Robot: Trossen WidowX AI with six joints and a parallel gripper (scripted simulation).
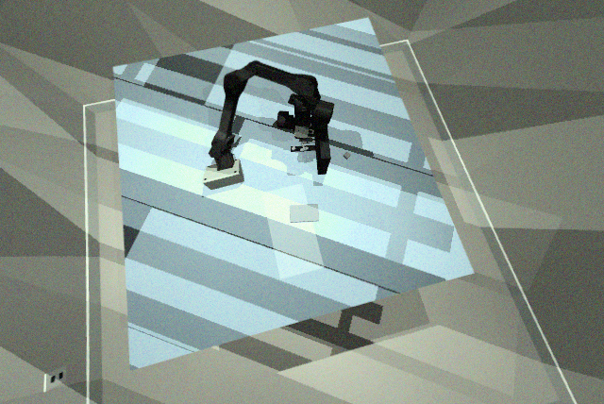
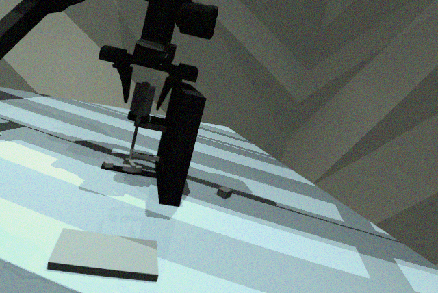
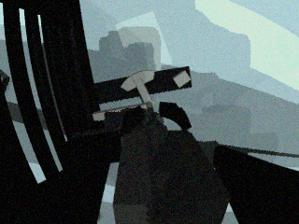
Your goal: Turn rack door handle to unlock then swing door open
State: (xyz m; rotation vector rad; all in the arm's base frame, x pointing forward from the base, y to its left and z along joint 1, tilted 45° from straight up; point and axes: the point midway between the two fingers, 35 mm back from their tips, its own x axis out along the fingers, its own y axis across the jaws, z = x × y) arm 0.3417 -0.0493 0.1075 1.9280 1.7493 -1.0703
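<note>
Now: the upright handle 20 mm below my gripper tip and 10 mm to the right of it. Round my gripper tip: flat grey slab 300 mm to the right, 130 mm below, 60 mm behind; then small grey cube 180 mm ahead, 120 mm below, 100 mm to the right.
</note>
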